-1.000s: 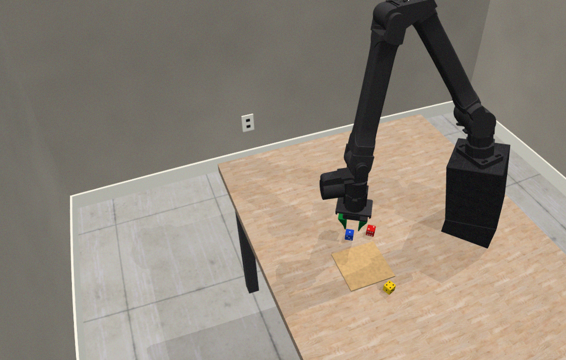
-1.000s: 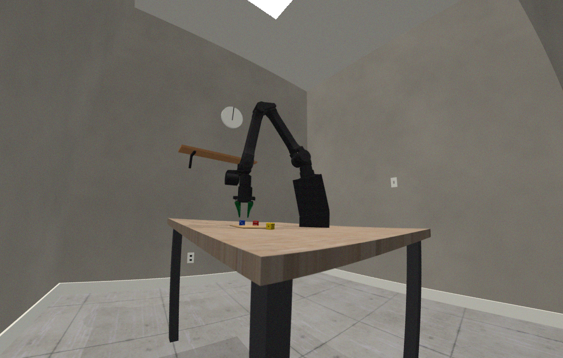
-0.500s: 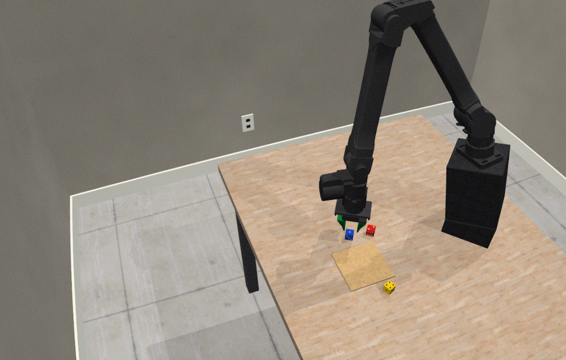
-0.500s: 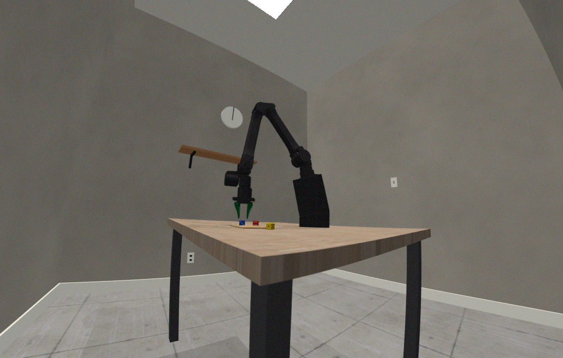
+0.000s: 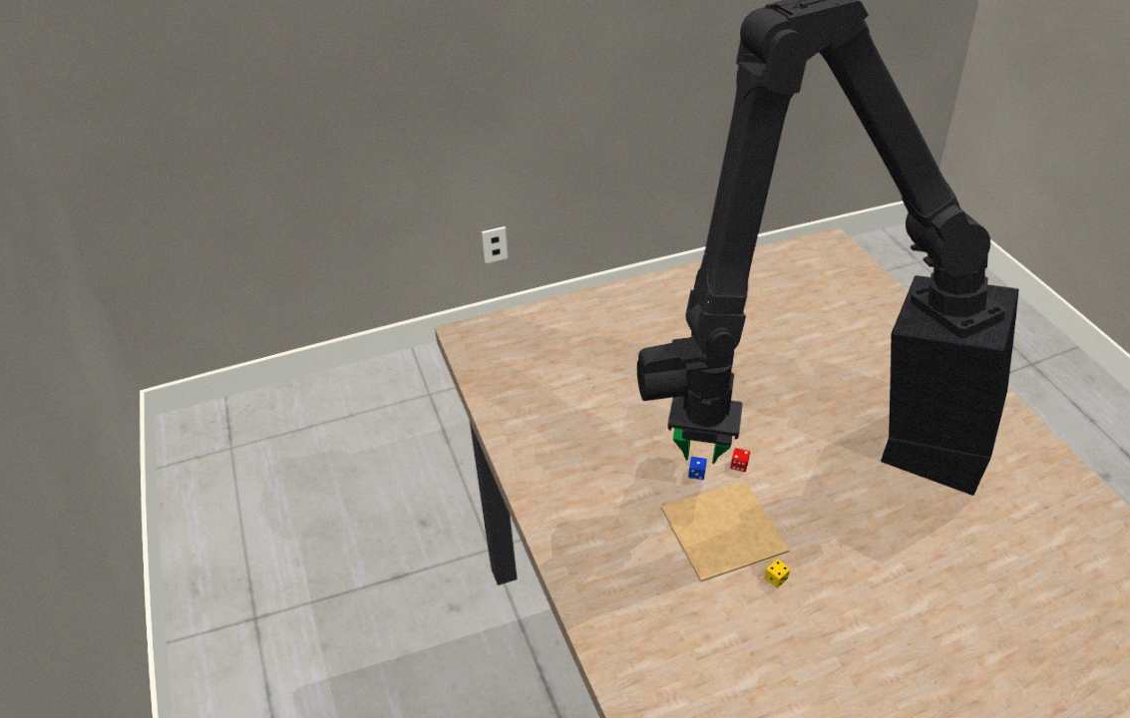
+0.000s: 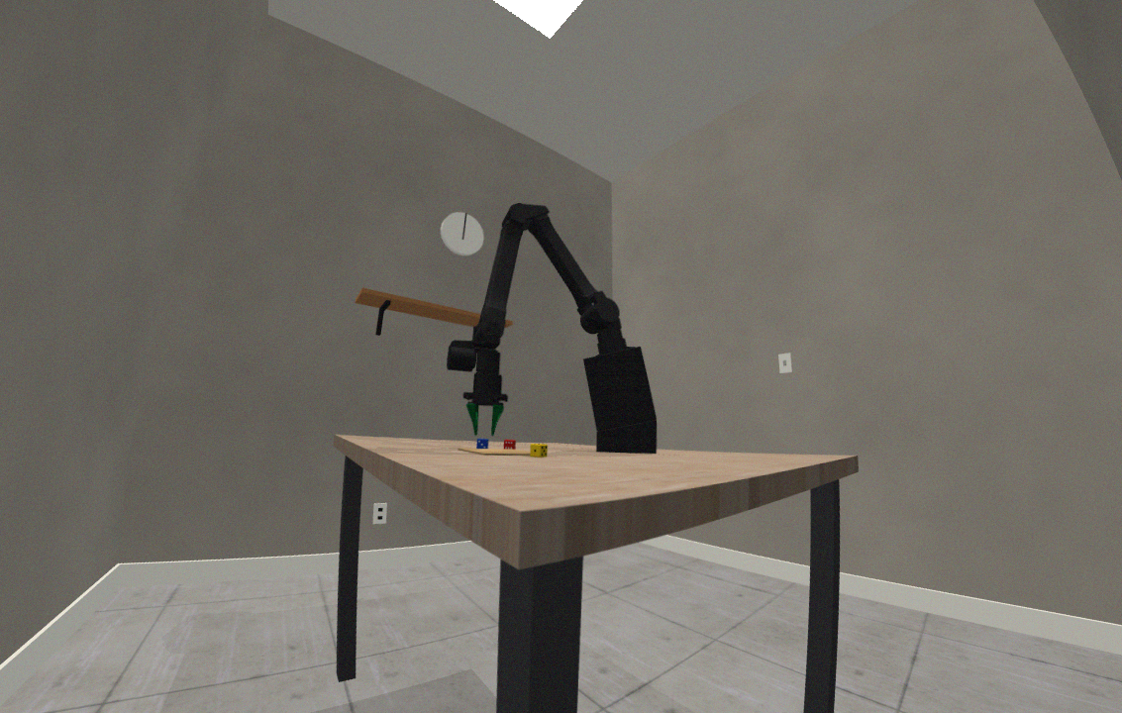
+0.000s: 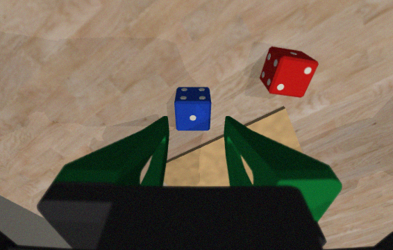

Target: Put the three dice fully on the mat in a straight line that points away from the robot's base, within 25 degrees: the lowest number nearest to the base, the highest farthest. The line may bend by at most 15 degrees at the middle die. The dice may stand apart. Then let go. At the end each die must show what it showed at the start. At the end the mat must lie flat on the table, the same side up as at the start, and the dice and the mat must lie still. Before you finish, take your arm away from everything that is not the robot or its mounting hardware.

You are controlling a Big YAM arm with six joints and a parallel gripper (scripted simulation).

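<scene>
Right now my hand is 3 cm above the blue die. Round my hand: red die (7 cm behind, 3 cm below, 1 cm to the left); then tan mat (11 cm to the left, 4 cm below, 2 cm ahead); then yellow die (22 cm to the left, 3 cm below, 1 cm behind).
</scene>
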